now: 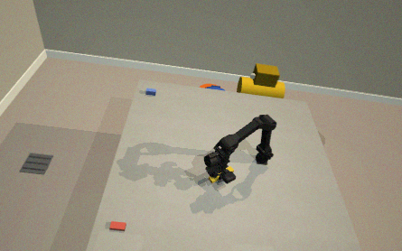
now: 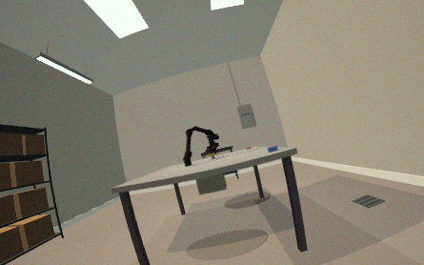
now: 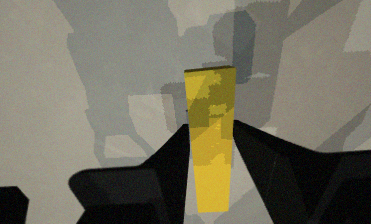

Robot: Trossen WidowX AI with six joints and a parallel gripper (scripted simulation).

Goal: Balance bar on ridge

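My gripper tip is now 2 cm to the left of the yellow bar and 2 cm past it. The rest, counted from my gripper tip: red block (46 cm ahead, 30 cm to the left, 5 cm below); blue block (70 cm to the right, 46 cm ahead, 4 cm below).
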